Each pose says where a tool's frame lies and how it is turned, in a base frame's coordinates. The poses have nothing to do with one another.
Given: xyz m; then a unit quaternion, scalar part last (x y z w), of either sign.
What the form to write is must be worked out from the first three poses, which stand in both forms.
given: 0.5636 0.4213 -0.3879 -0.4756 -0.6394 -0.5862 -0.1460
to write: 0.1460 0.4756 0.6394 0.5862 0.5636 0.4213 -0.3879
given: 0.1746 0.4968 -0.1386 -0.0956 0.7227 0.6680 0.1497
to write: 0.1497 -0.0956 0.7227 0.6680 0.1746 0.4968 -0.1386
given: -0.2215 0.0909 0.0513 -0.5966 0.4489 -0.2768 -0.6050
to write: 0.6050 0.5966 -0.4489 0.2768 -0.2215 0.0909 0.0513
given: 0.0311 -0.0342 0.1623 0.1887 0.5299 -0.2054 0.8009
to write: 0.8009 0.1887 0.5299 -0.2054 0.0311 -0.0342 0.1623
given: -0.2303 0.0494 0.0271 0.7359 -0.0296 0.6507 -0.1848
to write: 0.1848 -0.7359 0.0296 -0.6507 -0.2303 0.0494 0.0271
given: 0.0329 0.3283 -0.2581 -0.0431 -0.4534 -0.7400 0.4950
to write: 0.4950 -0.0431 -0.4534 -0.7400 0.0329 0.3283 -0.2581
